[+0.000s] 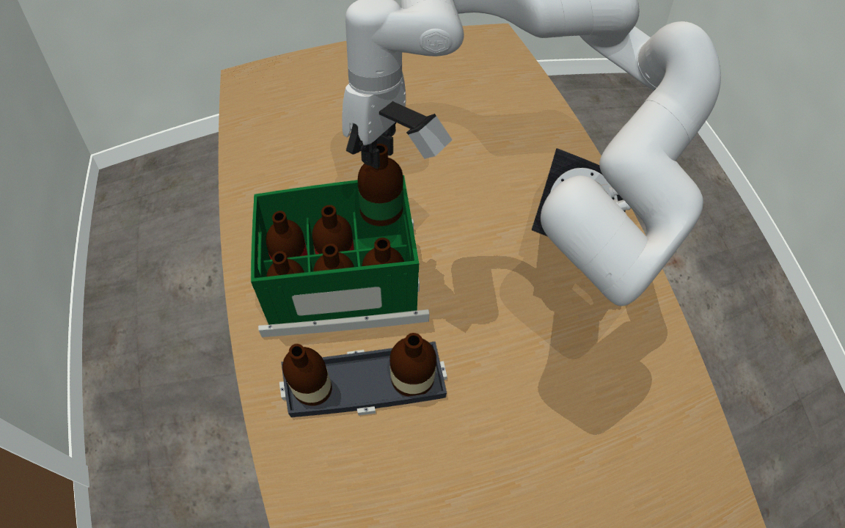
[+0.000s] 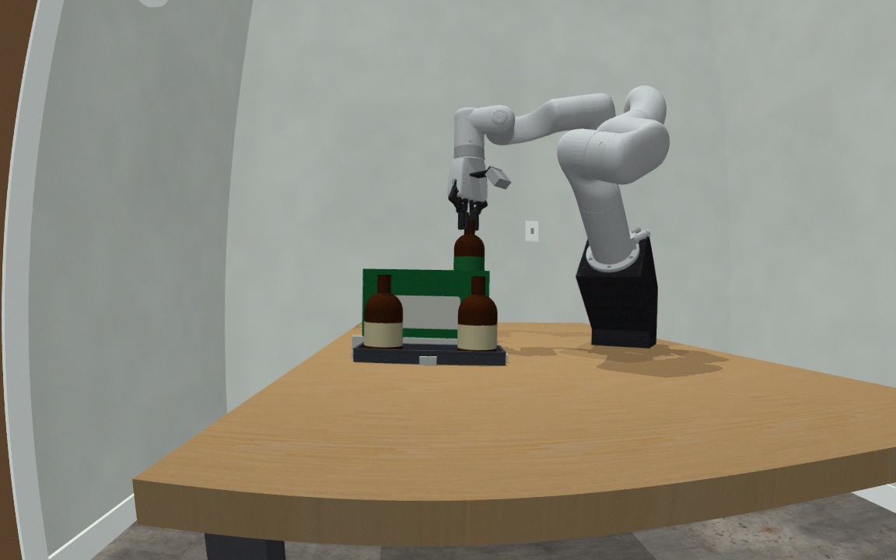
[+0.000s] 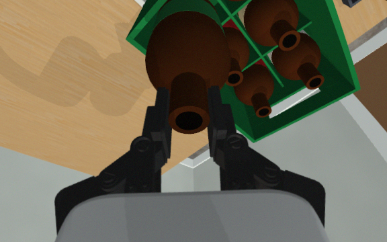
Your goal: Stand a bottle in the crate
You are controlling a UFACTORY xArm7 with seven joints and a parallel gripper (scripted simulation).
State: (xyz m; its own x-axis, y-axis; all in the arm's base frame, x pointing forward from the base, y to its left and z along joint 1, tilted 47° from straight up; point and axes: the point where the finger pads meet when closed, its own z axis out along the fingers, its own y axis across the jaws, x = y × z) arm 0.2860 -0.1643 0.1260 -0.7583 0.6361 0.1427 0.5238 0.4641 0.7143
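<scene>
Now: hand 70 mm above the green-label bottle. Also, from my hand: dark tray (30 mm ahead, 260 mm to the left, 290 mm below); green crate (80 mm ahead, 60 mm to the left, 210 mm below).
</scene>
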